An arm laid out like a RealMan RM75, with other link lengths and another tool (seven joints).
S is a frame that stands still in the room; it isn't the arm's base.
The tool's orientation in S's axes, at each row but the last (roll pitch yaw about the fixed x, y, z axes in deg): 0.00 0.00 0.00; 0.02 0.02 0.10; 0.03 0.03 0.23; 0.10 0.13 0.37; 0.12 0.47 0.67; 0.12 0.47 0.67; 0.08 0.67 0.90; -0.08 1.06 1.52; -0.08 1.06 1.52; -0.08 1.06 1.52; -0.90 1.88 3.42; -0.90 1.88 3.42; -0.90 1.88 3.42
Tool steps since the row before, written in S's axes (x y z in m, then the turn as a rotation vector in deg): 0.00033 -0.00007 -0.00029 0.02 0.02 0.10; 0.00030 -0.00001 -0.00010 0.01 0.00 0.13; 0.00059 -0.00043 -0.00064 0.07 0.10 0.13; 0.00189 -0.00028 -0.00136 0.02 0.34 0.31; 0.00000 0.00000 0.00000 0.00 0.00 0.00; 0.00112 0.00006 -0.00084 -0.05 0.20 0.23; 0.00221 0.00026 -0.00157 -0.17 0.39 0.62; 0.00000 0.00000 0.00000 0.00 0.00 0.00; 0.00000 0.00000 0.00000 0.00 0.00 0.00; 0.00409 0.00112 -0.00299 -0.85 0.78 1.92; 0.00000 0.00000 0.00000 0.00 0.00 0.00; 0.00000 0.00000 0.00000 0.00 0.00 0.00; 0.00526 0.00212 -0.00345 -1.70 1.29 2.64
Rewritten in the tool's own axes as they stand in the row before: 0.00033 -0.00007 -0.00029 0.02 0.02 0.10; 0.00030 -0.00001 -0.00010 0.01 0.00 0.13; 0.00059 -0.00043 -0.00064 0.07 0.10 0.13; 0.00189 -0.00029 -0.00136 0.02 0.34 0.31; 0.00000 0.00000 0.00000 0.00 0.00 0.00; 0.00113 0.00005 -0.00083 -0.05 0.20 0.23; 0.00223 0.00022 -0.00154 -0.17 0.39 0.62; 0.00000 0.00000 0.00000 0.00 0.00 0.00; 0.00000 0.00000 0.00000 0.00 0.00 0.00; 0.00417 0.00102 -0.00291 -0.86 0.80 1.91; 0.00000 0.00000 0.00000 0.00 0.00 0.00; 0.00000 0.00000 0.00000 0.00 0.00 0.00; 0.00549 0.00185 -0.00324 -1.71 1.35 2.61
